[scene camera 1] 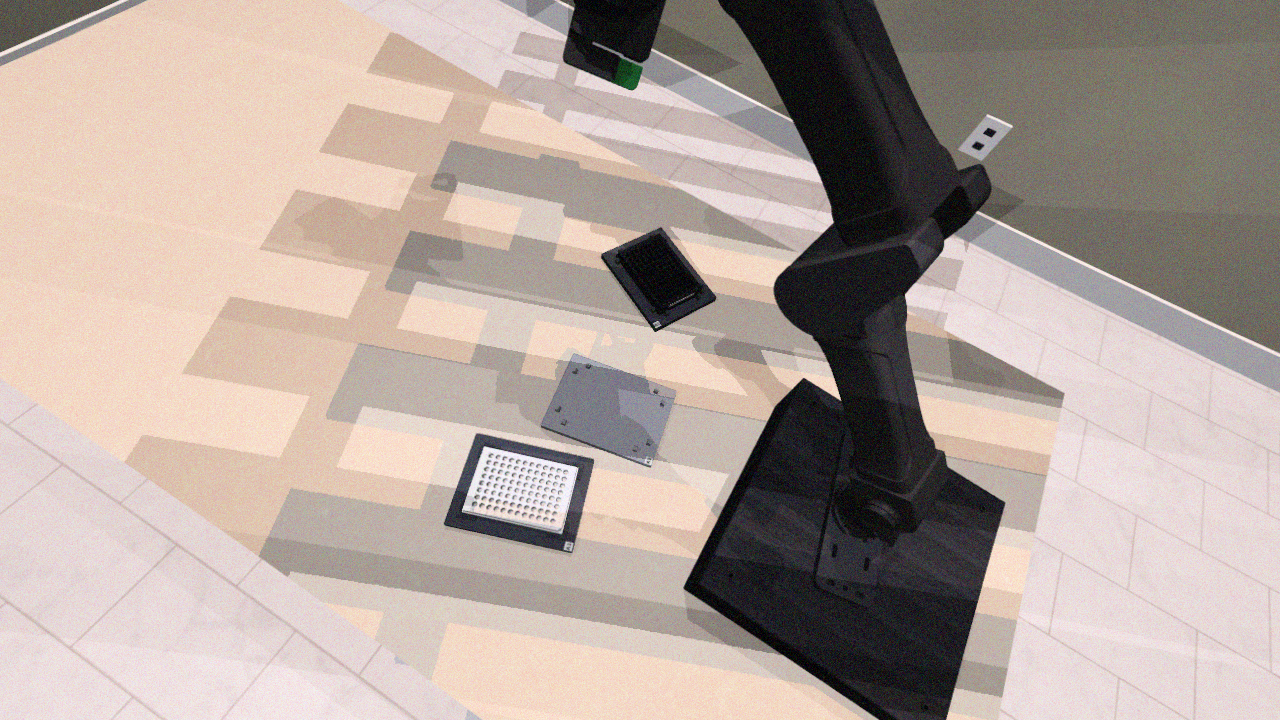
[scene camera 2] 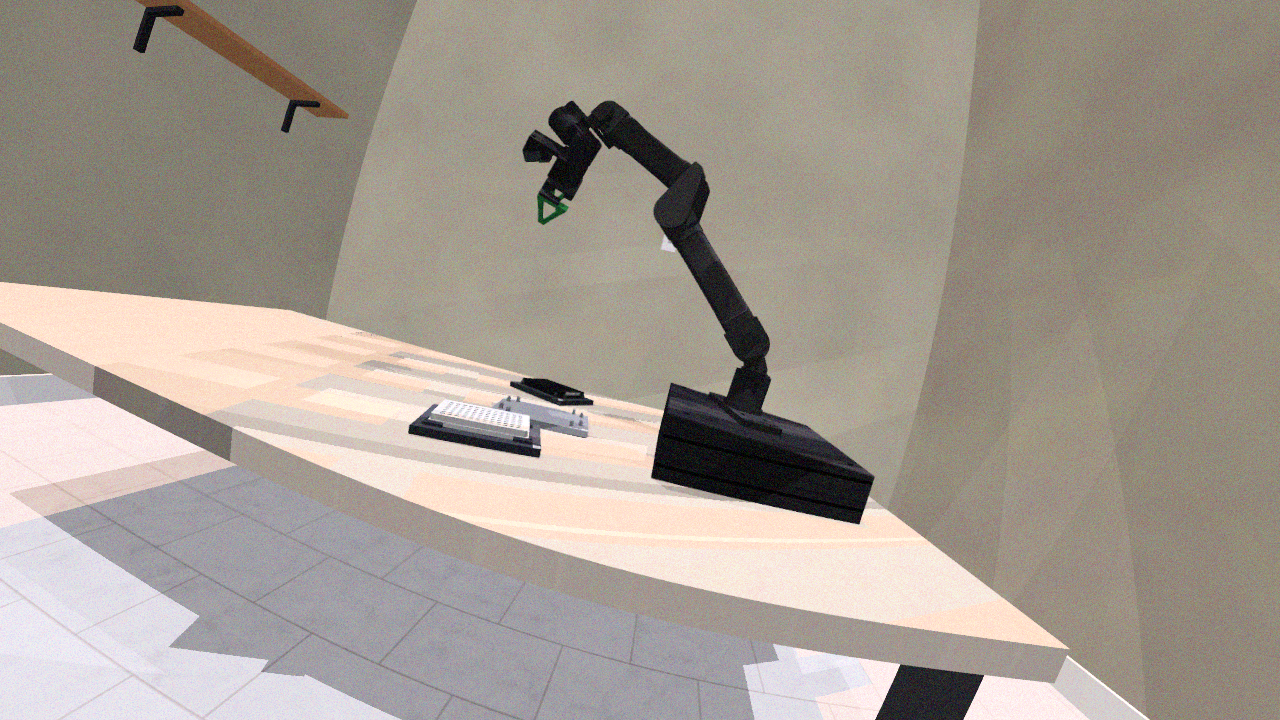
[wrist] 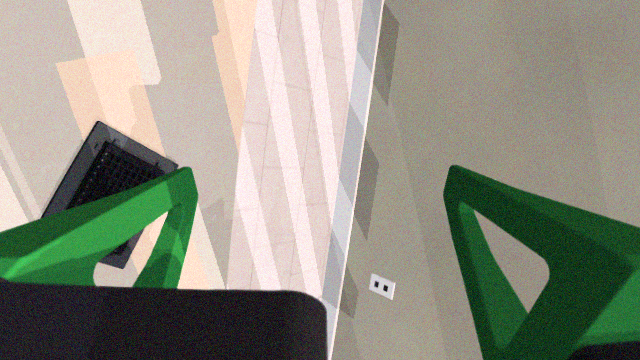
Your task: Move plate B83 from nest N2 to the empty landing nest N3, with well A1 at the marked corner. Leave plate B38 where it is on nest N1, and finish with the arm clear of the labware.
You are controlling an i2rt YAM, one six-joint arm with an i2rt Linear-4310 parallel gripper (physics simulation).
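Note:
A white well plate (scene camera 1: 521,488) (scene camera 2: 480,418) sits on a dark nest (scene camera 1: 454,510) (scene camera 2: 474,440). A black well plate (scene camera 1: 660,271) (scene camera 2: 552,388) (wrist: 112,175) sits on another dark nest (scene camera 1: 692,310) (scene camera 2: 580,402) (wrist: 65,186). A grey nest (scene camera 1: 608,407) (scene camera 2: 559,420) with small pegs and no plate lies between them. The labels are too small to read, so I cannot tell which plate is B83 or B38. My gripper (scene camera 2: 552,211) (wrist: 320,180) is open and empty, high above the table; in the wrist view its left green finger covers part of the black plate and its nest.
The arm's black base block (scene camera 1: 760,573) (scene camera 2: 760,456) stands on the table (scene camera 1: 161,179) (scene camera 2: 161,331), right of the nests in both scene views. A wall with a white socket (scene camera 1: 985,137) (wrist: 382,286) rises beyond the table. A wooden shelf (scene camera 2: 241,58) hangs at upper left.

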